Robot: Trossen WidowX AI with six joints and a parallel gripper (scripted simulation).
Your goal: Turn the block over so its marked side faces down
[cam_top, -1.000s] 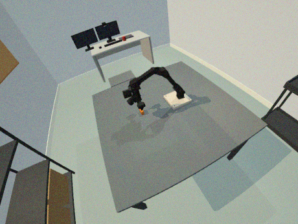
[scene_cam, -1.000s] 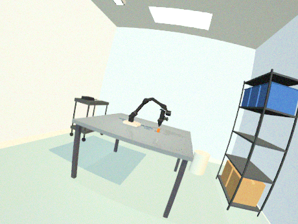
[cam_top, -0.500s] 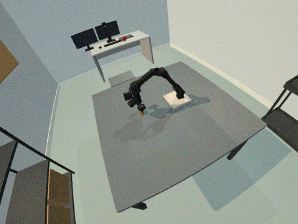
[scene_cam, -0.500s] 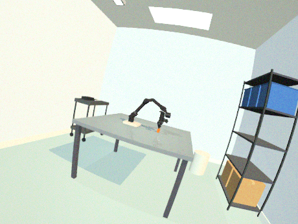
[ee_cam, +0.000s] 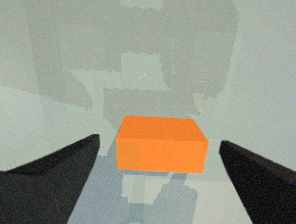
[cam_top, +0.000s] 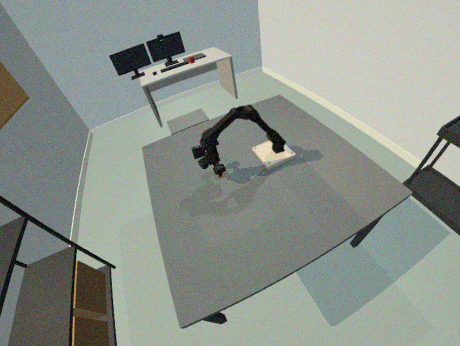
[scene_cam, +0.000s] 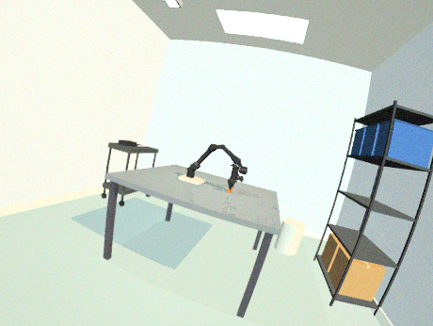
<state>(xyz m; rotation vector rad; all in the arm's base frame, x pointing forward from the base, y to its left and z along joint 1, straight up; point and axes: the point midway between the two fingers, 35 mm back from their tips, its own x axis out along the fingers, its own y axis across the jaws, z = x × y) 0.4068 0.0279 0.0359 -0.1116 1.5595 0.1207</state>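
Now: the orange block 1 cm below my gripper tip and 1 cm behind it.
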